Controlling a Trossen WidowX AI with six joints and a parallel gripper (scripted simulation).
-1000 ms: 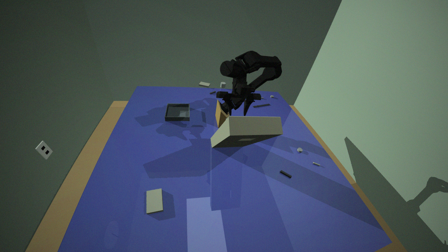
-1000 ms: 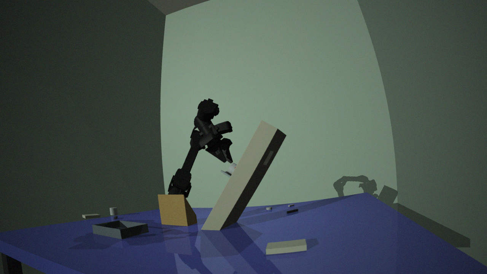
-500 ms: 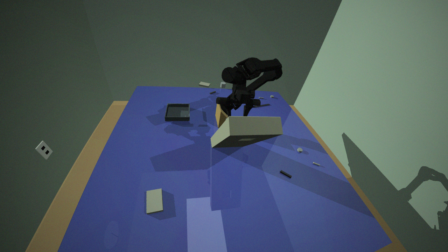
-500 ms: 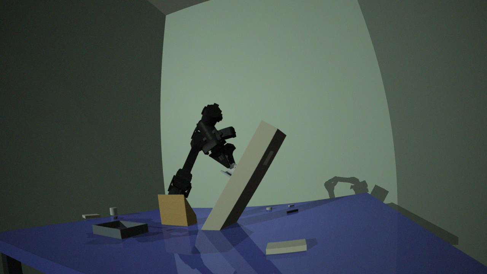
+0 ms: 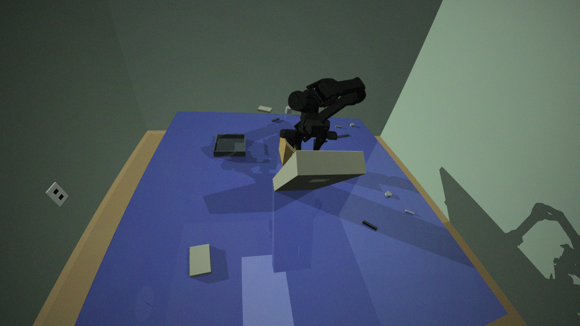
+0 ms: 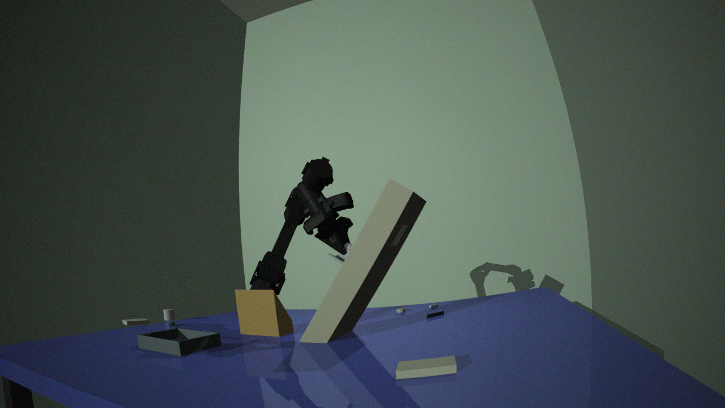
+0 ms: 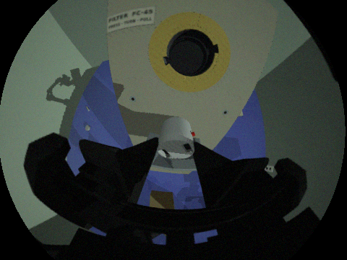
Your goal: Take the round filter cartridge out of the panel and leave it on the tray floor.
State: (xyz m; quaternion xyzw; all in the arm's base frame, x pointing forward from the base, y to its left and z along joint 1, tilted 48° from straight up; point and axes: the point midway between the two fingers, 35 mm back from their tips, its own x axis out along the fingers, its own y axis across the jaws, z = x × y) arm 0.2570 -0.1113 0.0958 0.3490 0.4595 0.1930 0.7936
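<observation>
Right now the dark tray is 350 mm behind my gripper tip, 280 mm to the right of it and 200 mm below it. From my gripper tip the other things lie so: round filter cartridge right at my gripper tip.
</observation>
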